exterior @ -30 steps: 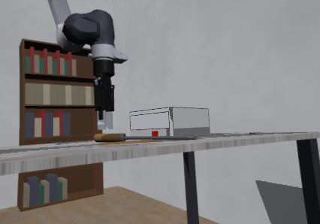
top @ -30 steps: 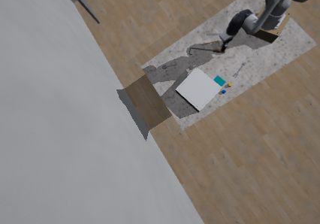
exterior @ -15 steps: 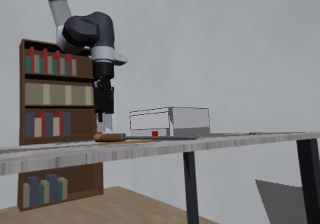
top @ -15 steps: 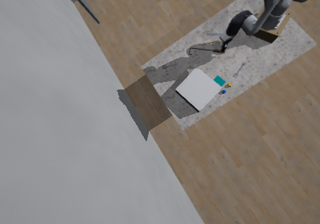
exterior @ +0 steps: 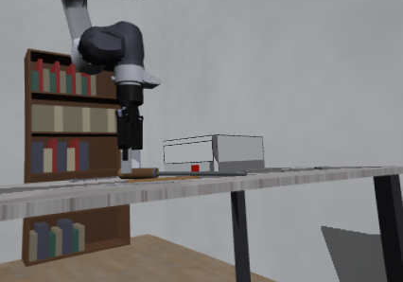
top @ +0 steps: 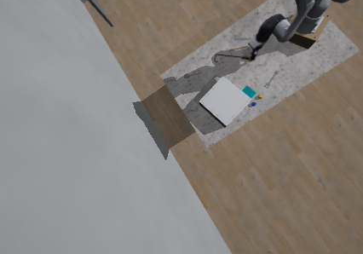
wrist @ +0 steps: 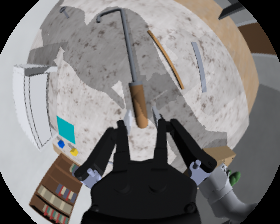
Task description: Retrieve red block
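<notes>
My hand is 11 cm short of the hooked tool, 10 cm to the left of it and 4 cm above it. Round my hand: wooden stick: 15 cm to the right, 5 cm below; then wrench: 26 cm to the left, 5 cm below, 2 cm ahead; then grey bar: 19 cm to the right, 10 cm behind, 5 cm below.
</notes>
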